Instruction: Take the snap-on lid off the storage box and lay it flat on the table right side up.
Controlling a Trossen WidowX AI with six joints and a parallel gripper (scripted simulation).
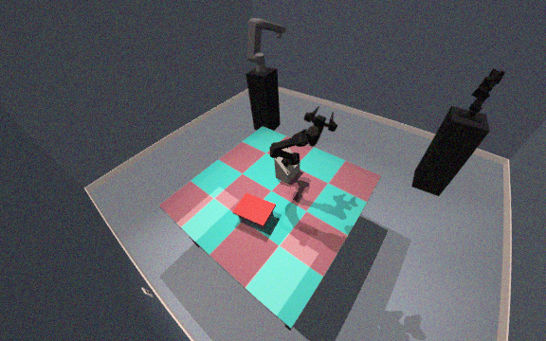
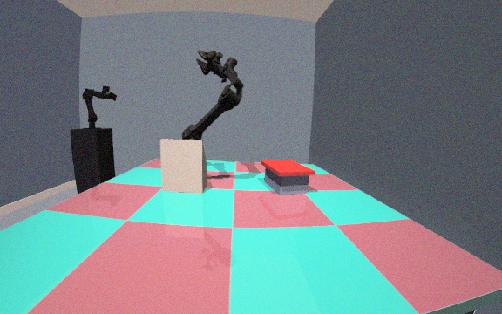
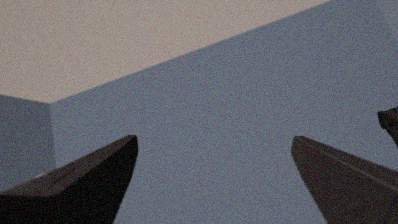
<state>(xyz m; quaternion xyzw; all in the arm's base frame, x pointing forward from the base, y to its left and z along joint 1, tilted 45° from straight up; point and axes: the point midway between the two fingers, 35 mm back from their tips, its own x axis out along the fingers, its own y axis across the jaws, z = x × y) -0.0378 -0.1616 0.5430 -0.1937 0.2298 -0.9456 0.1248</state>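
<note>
Right now the red lid is 580 mm below my gripper tip, 470 mm ahead of it and 260 mm to the right of it. Round my gripper tip: grey storage box 630 mm below, 470 mm ahead, 260 mm to the right.
</note>
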